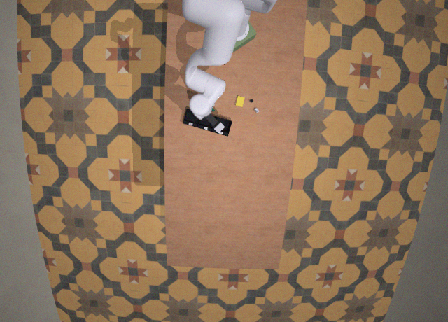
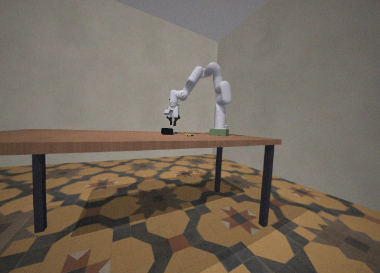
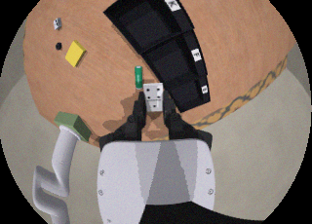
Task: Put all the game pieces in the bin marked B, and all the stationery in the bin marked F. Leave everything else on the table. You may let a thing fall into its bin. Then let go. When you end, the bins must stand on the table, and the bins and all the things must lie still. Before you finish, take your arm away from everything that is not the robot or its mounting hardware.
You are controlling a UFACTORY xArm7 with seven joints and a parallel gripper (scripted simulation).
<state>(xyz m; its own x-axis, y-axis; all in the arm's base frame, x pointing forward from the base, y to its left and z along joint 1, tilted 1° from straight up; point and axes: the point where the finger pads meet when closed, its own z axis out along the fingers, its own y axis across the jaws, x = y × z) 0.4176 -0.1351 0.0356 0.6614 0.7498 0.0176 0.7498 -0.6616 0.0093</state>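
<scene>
Now: the yellow block 180 mm to the left of my hand, 80 mm below it and 60 mm behind it. The rest, counted from my hand: white piece (20 mm below); green piece (80 mm below, 20 mm to the left, 20 mm behind); black triple bin (70 mm below, 60 mm ahead).
</scene>
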